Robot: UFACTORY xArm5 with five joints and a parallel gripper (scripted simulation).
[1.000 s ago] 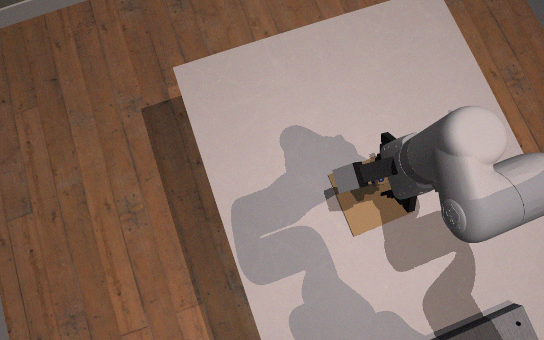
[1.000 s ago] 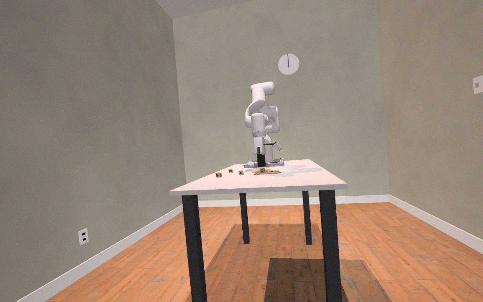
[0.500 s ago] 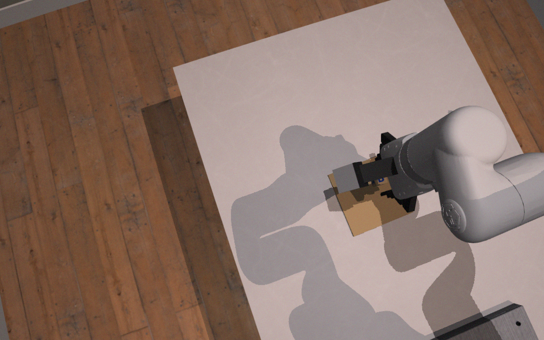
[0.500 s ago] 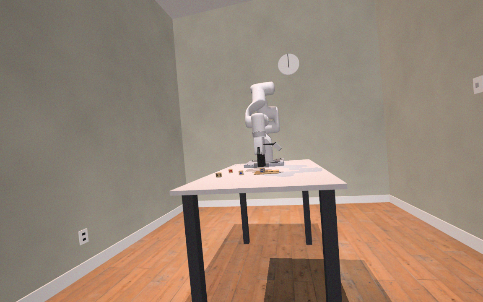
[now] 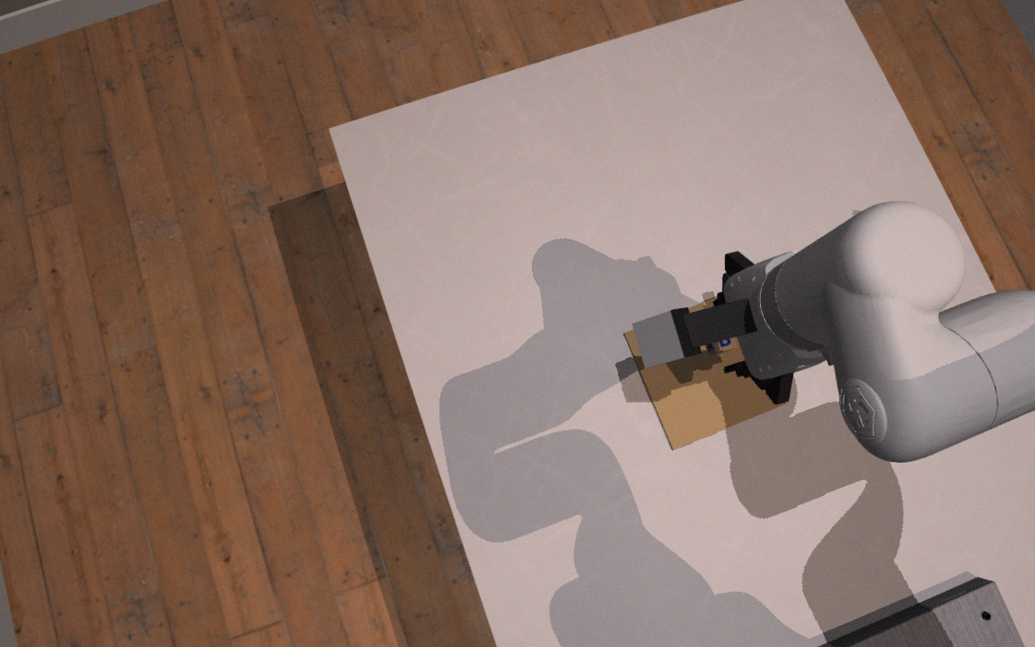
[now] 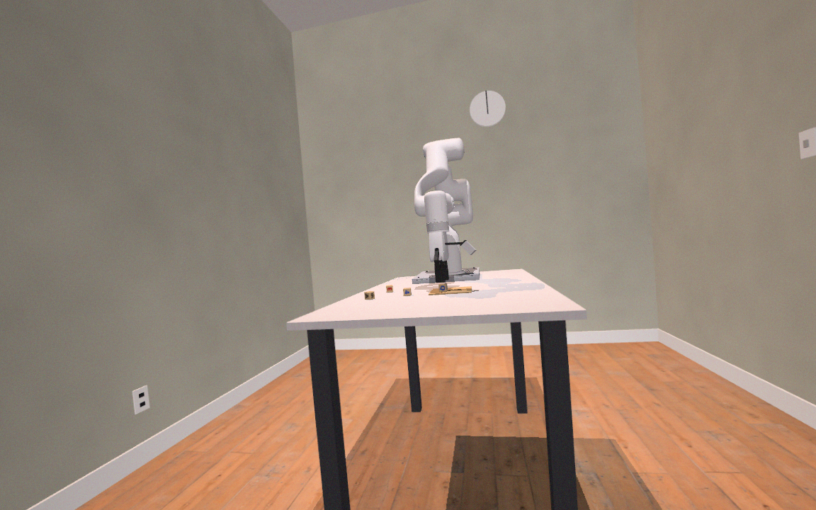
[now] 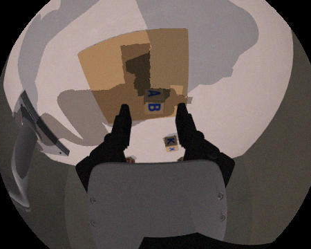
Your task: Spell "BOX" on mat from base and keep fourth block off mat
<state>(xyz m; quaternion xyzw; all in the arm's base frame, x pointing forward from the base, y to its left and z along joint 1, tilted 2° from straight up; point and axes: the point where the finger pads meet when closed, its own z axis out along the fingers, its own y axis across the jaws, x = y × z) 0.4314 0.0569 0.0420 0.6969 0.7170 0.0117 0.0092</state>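
Now: the tan mat 20 mm behind my hand, 20 mm to the left of it and 50 mm below it.
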